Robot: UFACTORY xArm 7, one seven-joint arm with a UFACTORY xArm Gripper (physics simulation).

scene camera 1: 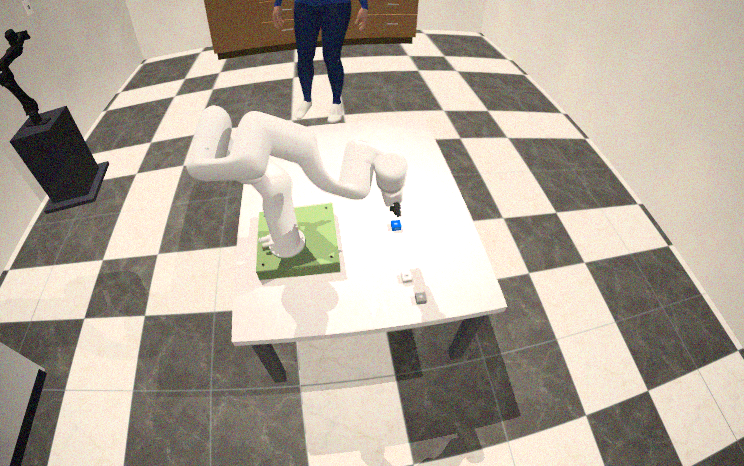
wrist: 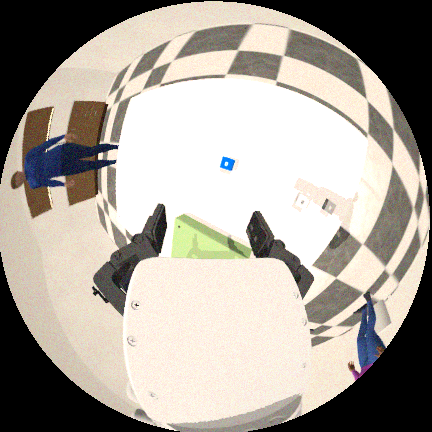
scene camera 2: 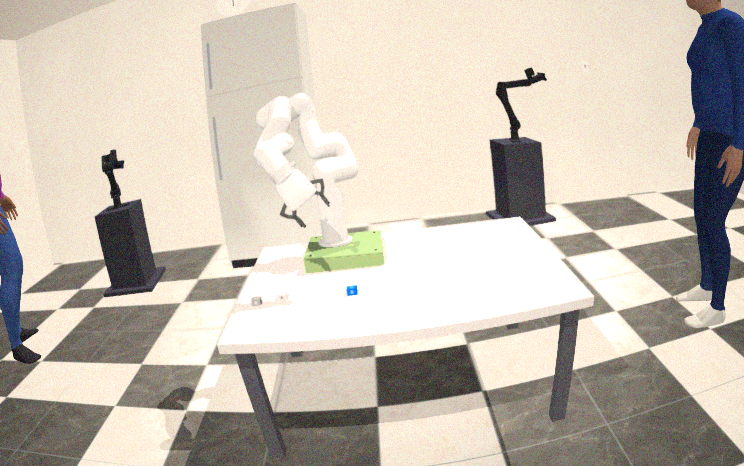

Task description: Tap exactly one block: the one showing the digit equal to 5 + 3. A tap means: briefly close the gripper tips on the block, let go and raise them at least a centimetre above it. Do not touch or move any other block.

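Observation:
A blue block [scene camera 1: 395,225] [scene camera 2: 351,290] [wrist: 227,163] sits on the white table [scene camera 1: 362,307] [scene camera 2: 466,274] [wrist: 165,125]. A white block [scene camera 1: 406,277] [scene camera 2: 282,296] [wrist: 301,201] and a grey block [scene camera 1: 420,297] [scene camera 2: 256,301] [wrist: 329,205] sit close together, apart from the blue one. Each carries a small marking, too small to read as a digit. My gripper [scene camera 2: 315,215] [wrist: 208,217] is open and empty, high above the table. In the wrist view the blue block lies ahead of the fingertips, and the white and grey blocks lie to the right.
The arm's base stands on a green box [scene camera 1: 318,263] [scene camera 2: 345,260] [wrist: 205,245] on the table. A person [scene camera 1: 322,49] stands beyond the table's far edge. Two black arms on pedestals [scene camera 2: 127,246] [scene camera 2: 518,178] and a tall fridge [scene camera 2: 255,60] stand behind the table.

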